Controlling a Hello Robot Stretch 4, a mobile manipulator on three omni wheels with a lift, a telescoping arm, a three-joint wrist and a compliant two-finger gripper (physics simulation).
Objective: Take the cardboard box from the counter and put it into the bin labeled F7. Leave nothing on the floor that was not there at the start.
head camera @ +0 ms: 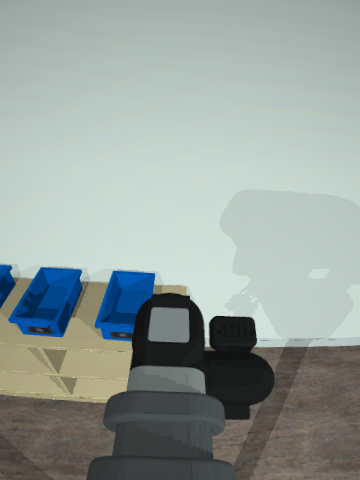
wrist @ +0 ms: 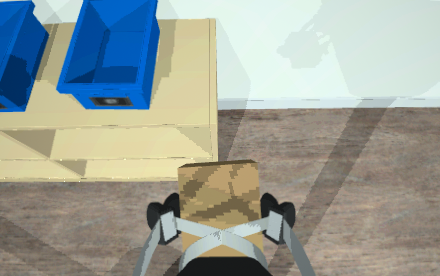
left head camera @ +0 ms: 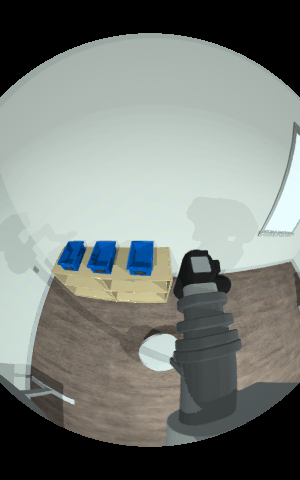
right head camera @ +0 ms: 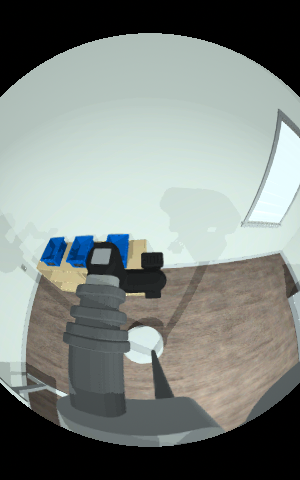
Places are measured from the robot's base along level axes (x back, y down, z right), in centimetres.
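Pixels of known places: gripper, fingertip midpoint: [wrist: 220,209]; robot's base at its link origin: [left head camera: 159,350] [right head camera: 142,343].
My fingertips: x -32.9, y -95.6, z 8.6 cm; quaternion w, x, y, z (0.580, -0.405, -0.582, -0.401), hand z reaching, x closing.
Observation:
For each thing: its top centre in the pictures, then the offset to it from my fingertips. "spot": a spot on its surface instead.
- cardboard box at its top centre: [wrist: 221,210] dy -6.3, dx +0.9, dz +0.0 cm
- right bin at its top centre: [wrist: 109,37] [head camera: 127,296] [left head camera: 140,253] [right head camera: 115,246] dy +25.4, dx -44.8, dz -27.2 cm
- middle bin at its top centre: [head camera: 47,292] [left head camera: 101,252] [right head camera: 79,247] dy +25.4, dx -44.4, dz -62.0 cm
- left bin at its top centre: [left head camera: 69,251] [right head camera: 51,247] dy +25.4, dx -44.1, dz -96.8 cm
- window at a spot on its surface: [right head camera: 272,175] spot: dy -45.0, dx -66.3, dz +121.0 cm
The cardboard box [wrist: 220,192] is between the two fingertips of my gripper [wrist: 220,209] in the wrist view. The gripper is shut on it. In that view the box shows in front of the floor, just right of and below the shelf unit's right end. The box and fingers are hidden behind the wrist in the head views. Three blue bins stand on the shelf unit: the right bin [head camera: 126,300] [left head camera: 140,257] [wrist: 112,55], the middle bin [head camera: 47,300] [left head camera: 103,257] and the left bin [left head camera: 72,255]. Their labels are too small to read, so I cannot tell which is F7.
The wooden shelf unit [head camera: 85,364] [left head camera: 162,260] [wrist: 192,112] stands against the pale wall. My arm [head camera: 162,435] [left head camera: 207,380] reaches toward it, with the wrist near its right end. A white round object [left head camera: 157,352] [right head camera: 142,345] is on the floor beside the arm. A window [right head camera: 272,175] is at the right.

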